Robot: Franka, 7 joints.
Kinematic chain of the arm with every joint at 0, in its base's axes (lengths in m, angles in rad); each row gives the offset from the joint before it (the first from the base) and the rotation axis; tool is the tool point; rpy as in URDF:
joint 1: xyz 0 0 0.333 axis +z
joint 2: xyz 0 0 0 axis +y
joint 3: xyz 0 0 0.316 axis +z
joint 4: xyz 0.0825 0 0 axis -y
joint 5: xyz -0.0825 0 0.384 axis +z
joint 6: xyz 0 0 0 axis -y
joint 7: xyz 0.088 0 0 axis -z
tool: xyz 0 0 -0.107 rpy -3.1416 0 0
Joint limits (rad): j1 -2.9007..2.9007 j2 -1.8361..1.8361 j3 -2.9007..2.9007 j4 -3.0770..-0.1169 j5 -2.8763..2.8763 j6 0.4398..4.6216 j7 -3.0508..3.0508
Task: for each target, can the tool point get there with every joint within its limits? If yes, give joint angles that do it. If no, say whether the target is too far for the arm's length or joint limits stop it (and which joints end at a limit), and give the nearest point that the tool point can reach.
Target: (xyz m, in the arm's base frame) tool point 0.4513 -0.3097 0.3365
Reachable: yes | joints -1.4265 0.5086 1.1354 -2.1953 1.1512 3.7877 1.9408
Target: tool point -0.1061 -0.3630 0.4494
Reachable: yes | joints -1.7803 -0.5919 -0.2079 -2.8000 -0.7918 2.9893 2.2352
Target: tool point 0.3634 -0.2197 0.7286
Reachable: yes | joints -2.4199 0.9998 2.3568 -2.1996 0.0741 2.7099 -0.0912
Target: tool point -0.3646 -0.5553 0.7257
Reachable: yes | joints -1.7745 1.2149 -2.4417 -0.8843 2.4400 1.0125 -1.5900
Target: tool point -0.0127 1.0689 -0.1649
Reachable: no: too far | nearest point -0.0092 0.7776 -0.0292 | short by 0.321 m
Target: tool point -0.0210 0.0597 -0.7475
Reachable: no: too far | nearest point -0.0529 0.1504 -0.3461 | short by 0.413 m
